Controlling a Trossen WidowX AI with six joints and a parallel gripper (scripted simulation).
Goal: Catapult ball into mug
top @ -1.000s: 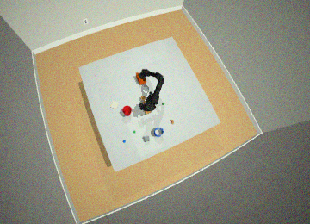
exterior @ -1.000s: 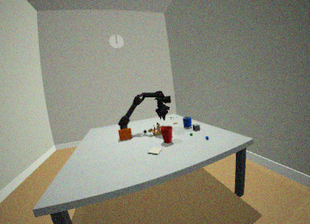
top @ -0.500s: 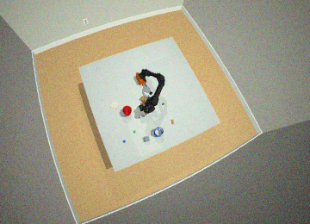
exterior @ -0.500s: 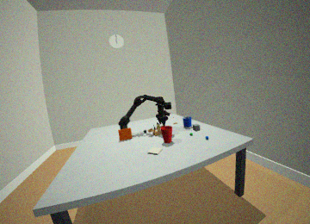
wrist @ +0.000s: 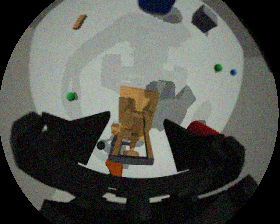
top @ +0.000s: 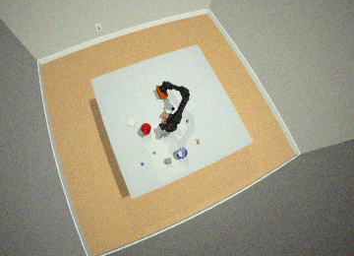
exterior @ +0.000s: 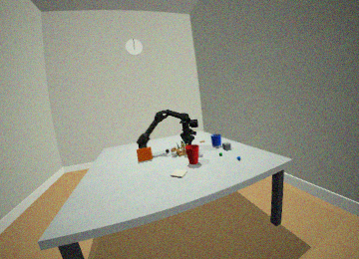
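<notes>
The dark ball lies 15 cm behind my gripper tip, 13 cm to the left of it and 4 cm below it. Round my gripper tip: wooden catapult: 6 cm behind, 3 cm to the left, 1 cm below; then blue mug: 28 cm ahead, 2 cm to the right, 3 cm below; then red cup: 7 cm behind, 21 cm to the right, 3 cm below.
</notes>
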